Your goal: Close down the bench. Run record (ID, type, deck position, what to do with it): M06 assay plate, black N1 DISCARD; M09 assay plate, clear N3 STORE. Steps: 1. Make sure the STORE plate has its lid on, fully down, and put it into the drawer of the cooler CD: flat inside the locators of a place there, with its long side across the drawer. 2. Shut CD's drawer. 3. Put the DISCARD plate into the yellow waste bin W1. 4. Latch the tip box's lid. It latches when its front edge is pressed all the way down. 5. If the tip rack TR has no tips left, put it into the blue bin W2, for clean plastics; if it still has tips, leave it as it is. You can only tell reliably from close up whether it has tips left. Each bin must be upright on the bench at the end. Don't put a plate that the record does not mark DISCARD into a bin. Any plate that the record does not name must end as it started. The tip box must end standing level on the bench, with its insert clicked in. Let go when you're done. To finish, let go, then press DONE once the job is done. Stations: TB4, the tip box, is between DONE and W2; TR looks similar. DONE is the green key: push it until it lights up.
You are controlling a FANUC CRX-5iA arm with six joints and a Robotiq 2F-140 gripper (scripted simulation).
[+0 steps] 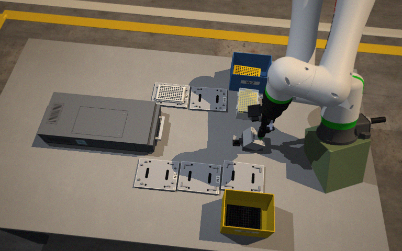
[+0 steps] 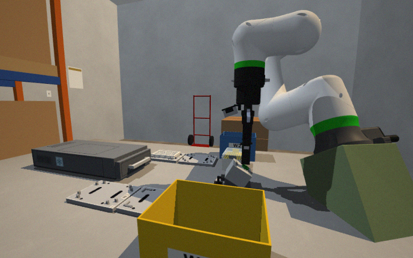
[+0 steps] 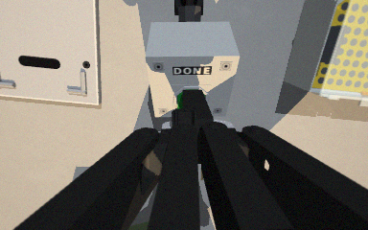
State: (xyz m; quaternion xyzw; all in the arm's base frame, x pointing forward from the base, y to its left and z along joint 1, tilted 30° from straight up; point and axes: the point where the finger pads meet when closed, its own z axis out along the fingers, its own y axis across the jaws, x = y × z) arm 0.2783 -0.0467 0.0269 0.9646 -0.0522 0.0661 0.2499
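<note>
Now: the green DONE key 40 mm below my hand. Round my hand: black assay plate: 300 mm to the left, 120 mm ahead, 100 mm below; yellow bin W1: 300 mm to the left, 110 mm ahead, 70 mm below; tip rack TR: 330 mm to the right, 70 mm below, 10 mm behind.
</note>
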